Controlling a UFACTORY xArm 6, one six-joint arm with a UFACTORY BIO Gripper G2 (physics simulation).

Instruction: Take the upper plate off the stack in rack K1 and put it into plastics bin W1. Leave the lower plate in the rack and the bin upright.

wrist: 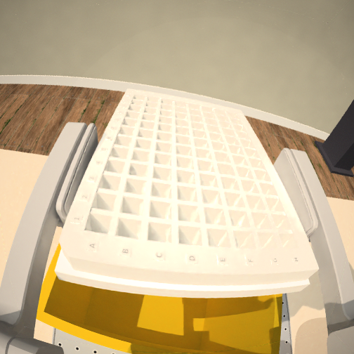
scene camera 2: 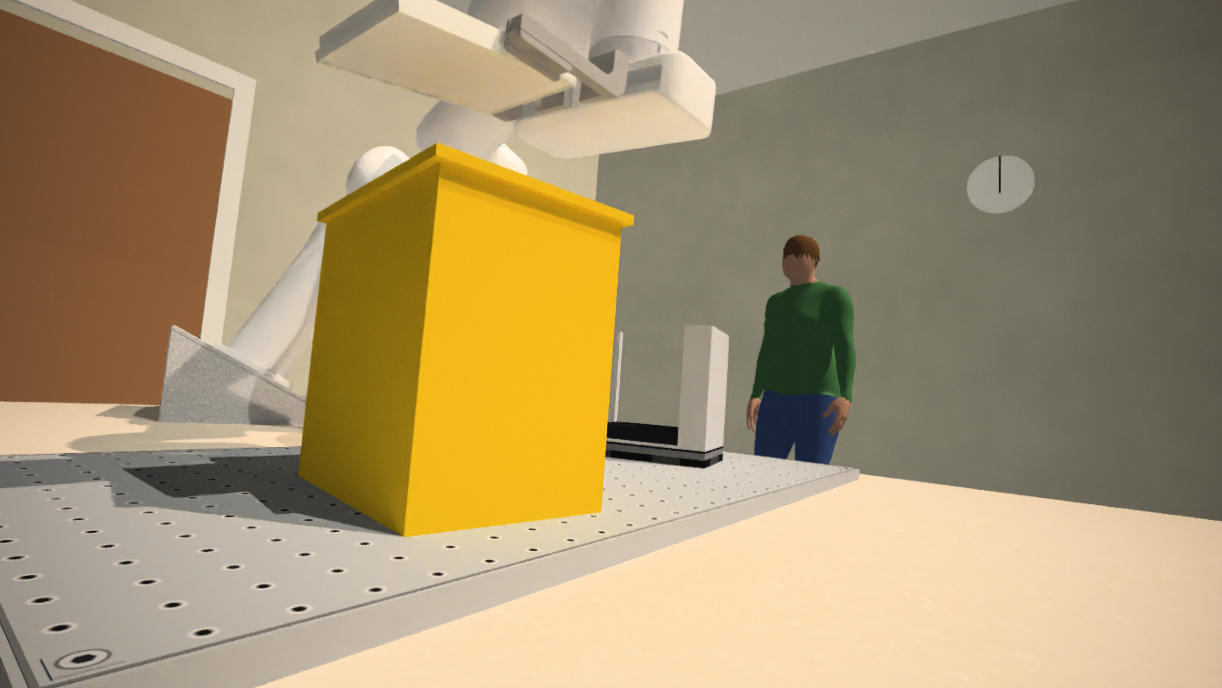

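Pixels of known places: hand, its tool point: [scene camera 2: 485, 67]; arm's base, origin of its link: [scene camera 2: 252, 369].
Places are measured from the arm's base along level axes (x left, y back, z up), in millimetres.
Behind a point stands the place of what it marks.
Observation:
My gripper [scene camera 2: 523, 72] {x -183, y -690, z 208 mm} [wrist: 187, 182] is shut on a white well plate [scene camera 2: 419, 59] {x -229, y -687, z 190 mm} [wrist: 175, 165], one finger along each long side. The plate looks roughly level and hangs above the yellow bin W1 [scene camera 2: 513, 341] {x -204, y -756, z 30 mm} [wrist: 75, 328], with a gap over the rim in the scene view. The bin stands upright. In the wrist view its interior shows below the plate's near edge, with shadows inside; the plate hides the rest. The lower plate does not show, and I cannot identify rack K1.
The bin stands on a perforated grey deck [scene camera 2: 470, 551] {x -244, y -780, z -64 mm}. Behind it, right, is a black-based stand with a white upright [scene camera 2: 702, 388] {x 118, y -714, z 17 mm}, partly hidden. The arm's grey wedge base [scene camera 2: 205, 384] {x -92, y -80, z -24 mm} is back left. A person in green [scene camera 2: 803, 341] stands beyond the table. A dark post [wrist: 345, 145] is at right.

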